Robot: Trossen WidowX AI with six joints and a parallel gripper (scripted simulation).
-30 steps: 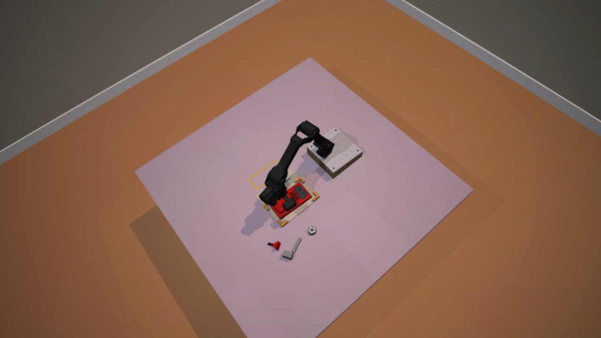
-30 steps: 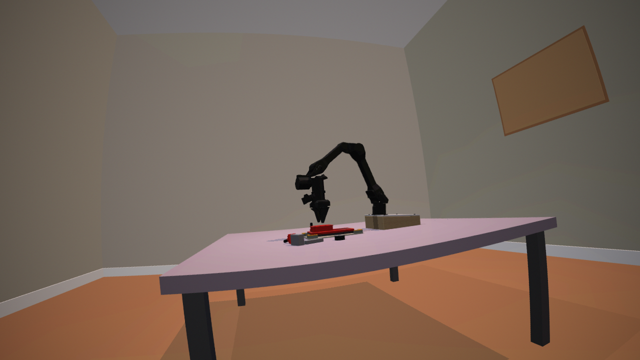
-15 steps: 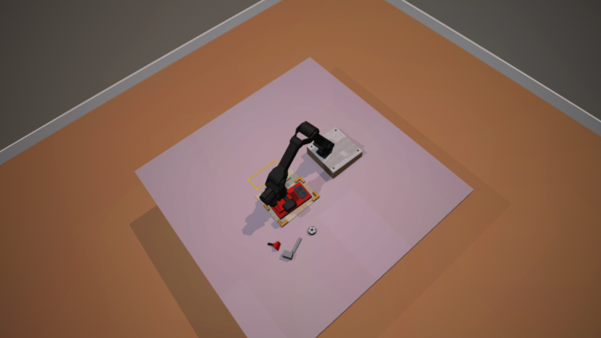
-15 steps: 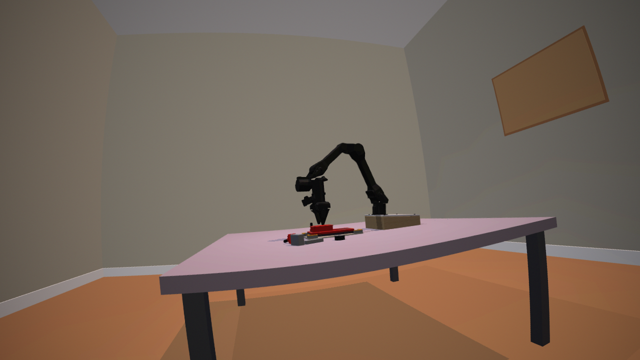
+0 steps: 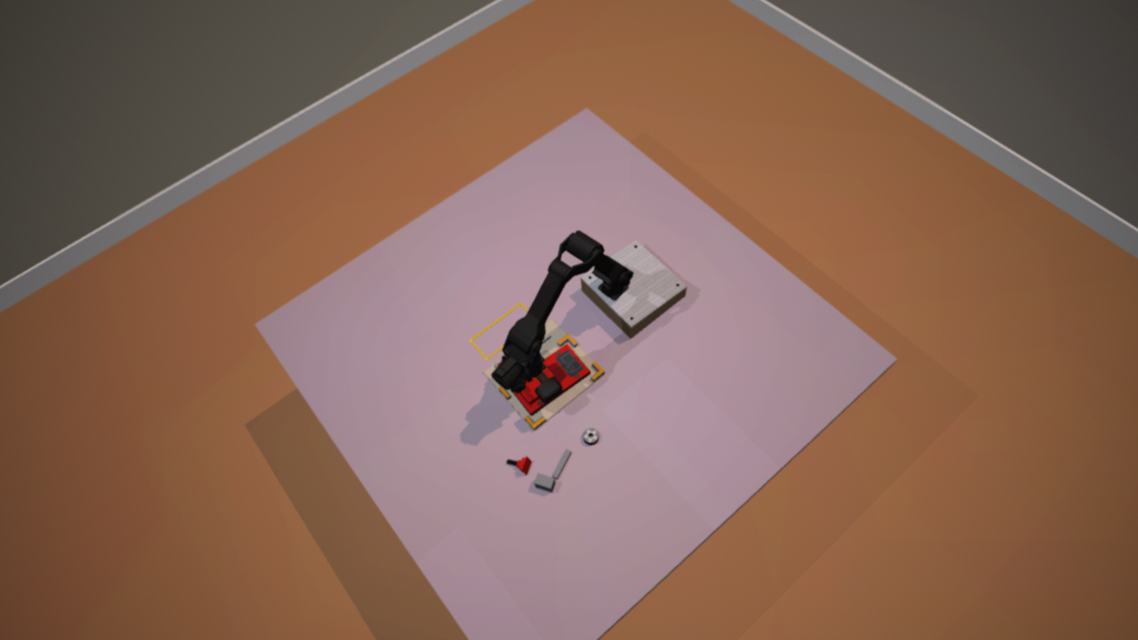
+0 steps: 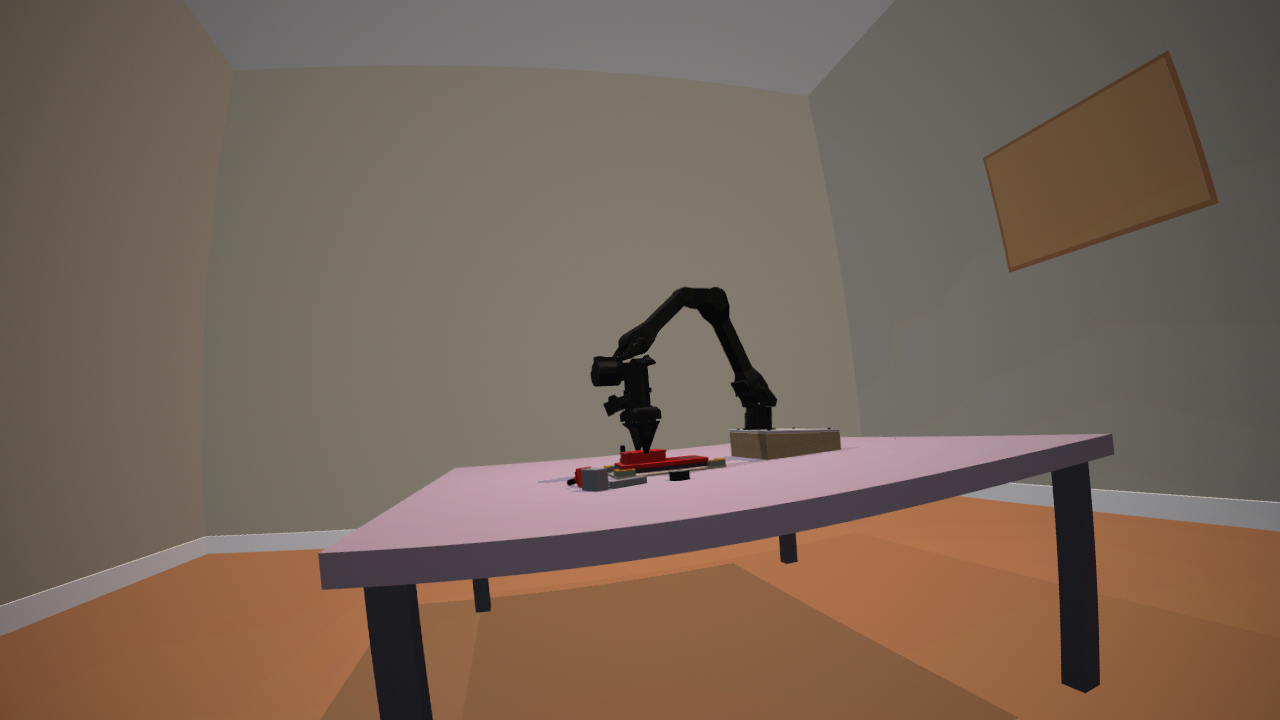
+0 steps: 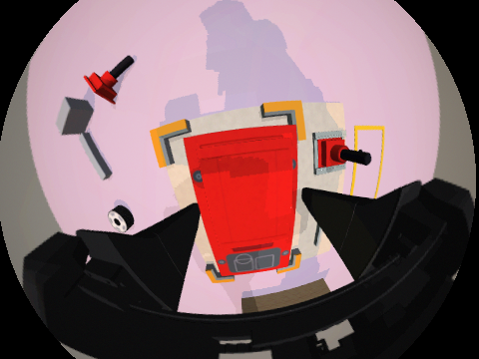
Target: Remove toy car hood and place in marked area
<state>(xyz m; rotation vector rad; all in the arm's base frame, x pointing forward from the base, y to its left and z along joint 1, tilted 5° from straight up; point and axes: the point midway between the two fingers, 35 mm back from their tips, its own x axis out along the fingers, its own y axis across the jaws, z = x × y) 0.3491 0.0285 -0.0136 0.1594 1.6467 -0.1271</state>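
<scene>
Right now my gripper tip is 1 cm above the red hood. Round my gripper tip: wheel: 1 cm ahead, 20 cm to the left, 4 cm below.
</scene>
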